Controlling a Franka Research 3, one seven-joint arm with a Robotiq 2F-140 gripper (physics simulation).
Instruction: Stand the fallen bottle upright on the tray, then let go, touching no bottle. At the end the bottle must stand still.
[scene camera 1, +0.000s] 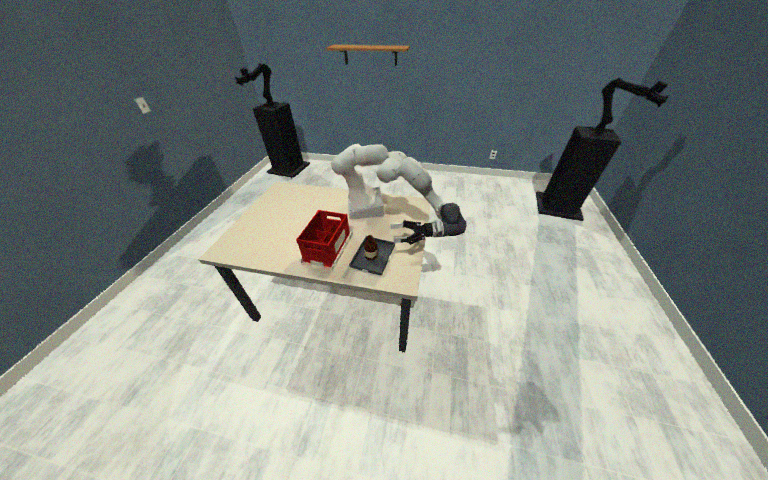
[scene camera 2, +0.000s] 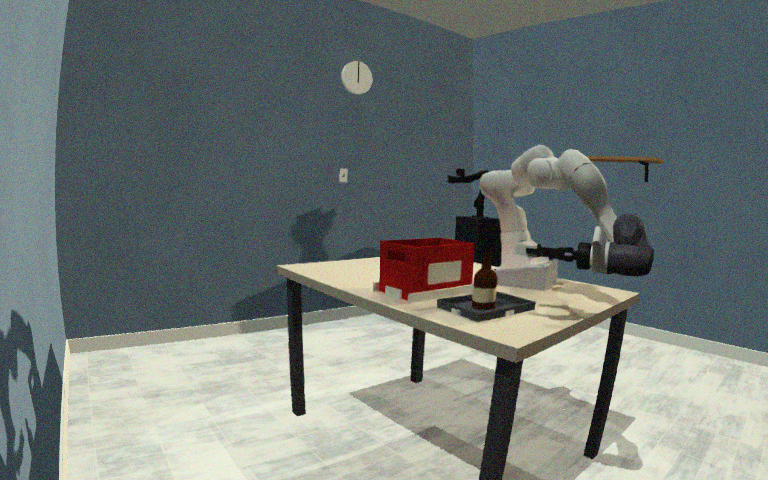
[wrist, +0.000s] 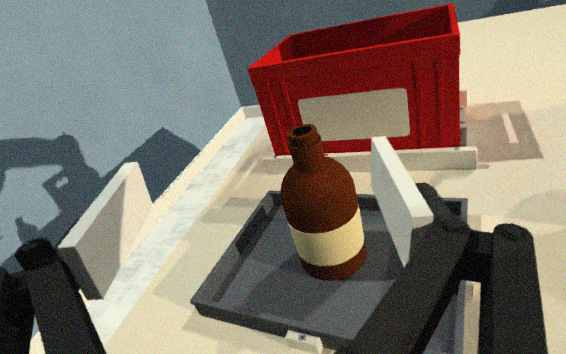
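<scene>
The brown bottle (scene camera 1: 370, 249) (scene camera 2: 484, 291) (wrist: 325, 215) with a cream label stands upright on its base on the dark grey tray (scene camera 1: 386, 253) (scene camera 2: 516, 305) (wrist: 250, 297). My gripper (scene camera 1: 397, 233) (scene camera 2: 528, 251) (wrist: 255, 173) is wide open with nothing between its fingers. It is held level, back from the bottle toward the table's right side and above table height. A gap shows between the fingertips and the bottle in both scene views. In the wrist view the bottle appears between the two pale finger pads, farther off, and its base is fully visible.
A red crate (scene camera 1: 318, 246) (scene camera 2: 425, 271) (wrist: 435, 100) stands beside the tray, behind the bottle in the wrist view, with pale strips along its base. The table (scene camera 1: 254, 232) (scene camera 2: 334, 271) carries the arm's base. Two black pedestals (scene camera 1: 277, 135) (scene camera 1: 580, 164) with small arms stand near the walls.
</scene>
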